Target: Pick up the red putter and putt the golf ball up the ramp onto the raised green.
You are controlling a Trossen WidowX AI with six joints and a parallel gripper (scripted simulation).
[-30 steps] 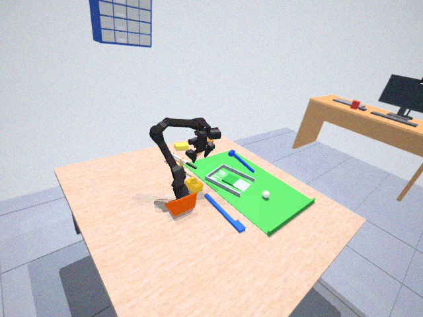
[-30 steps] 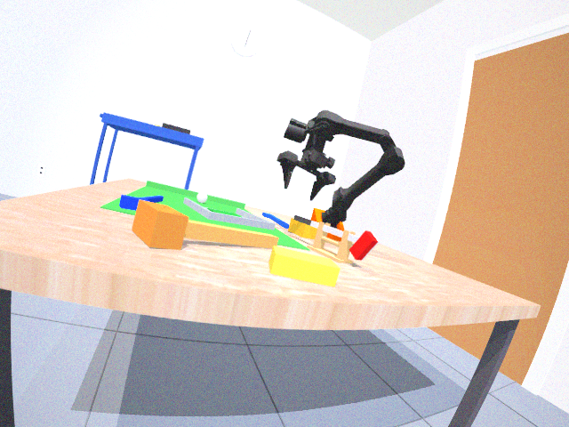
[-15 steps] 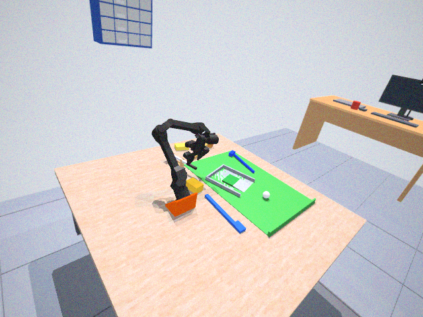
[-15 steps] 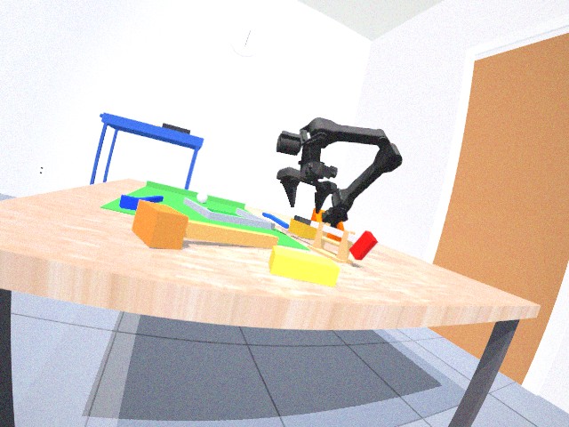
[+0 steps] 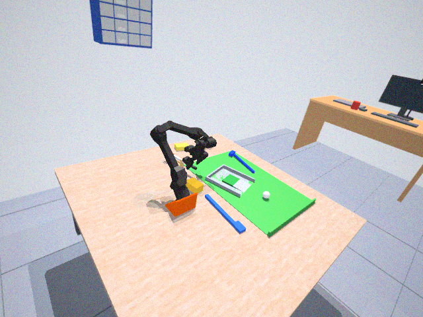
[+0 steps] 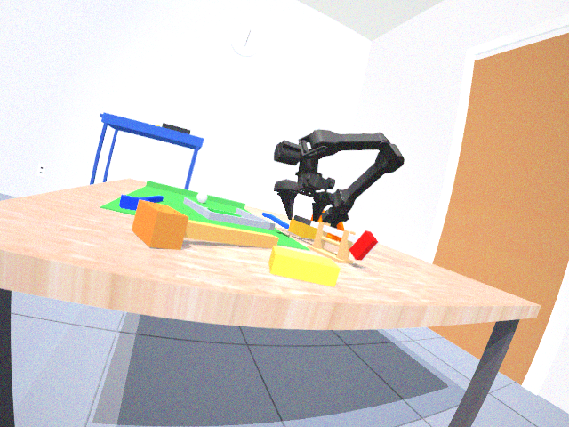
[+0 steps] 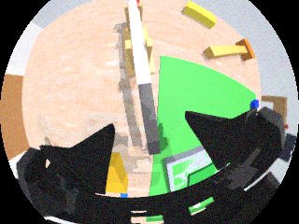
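The wooden rack is 13 cm to the left of my gripper tip, 3 cm behind it and 2 cm below it. Round my gripper tip: yellow block 14 cm to the right, 7 cm behind, 3 cm below; green mat 27 cm ahead, 25 cm to the right, 5 cm below; blue putter 42 cm ahead, 4 cm to the right, 4 cm below.
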